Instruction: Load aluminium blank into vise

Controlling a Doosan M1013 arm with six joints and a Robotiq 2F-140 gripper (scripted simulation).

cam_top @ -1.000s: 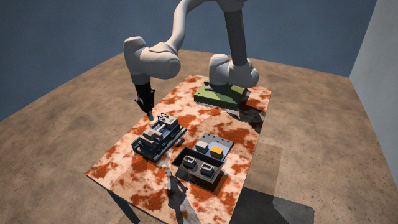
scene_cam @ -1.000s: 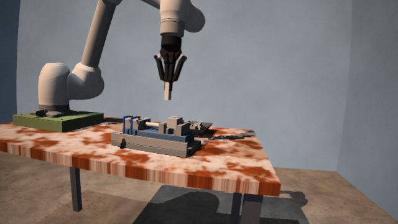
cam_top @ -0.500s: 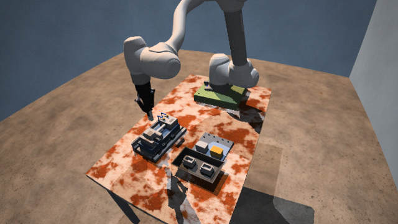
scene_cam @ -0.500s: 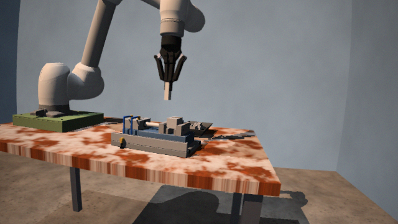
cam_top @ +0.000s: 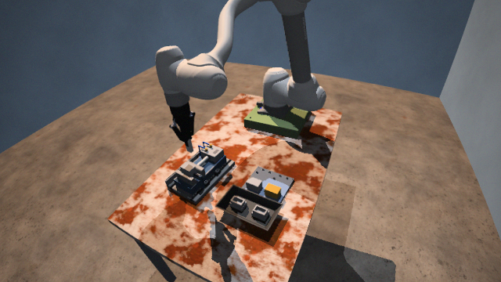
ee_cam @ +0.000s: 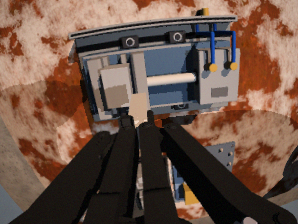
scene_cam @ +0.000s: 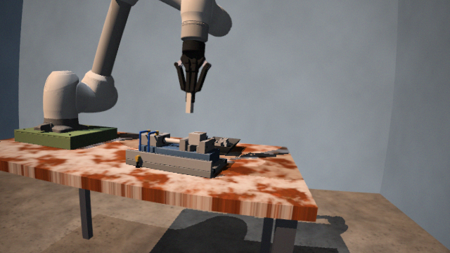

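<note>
Right now my hand is 5 cm past the piston rod, 1 cm to the right of it and 13 cm above it. Round my hand: infeed plate 11 cm behind, 31 cm to the left, 21 cm below; vise 3 cm behind, 1 cm to the left, 17 cm below; aluminium blank 7 cm behind, 27 cm to the left, 19 cm below.
</note>
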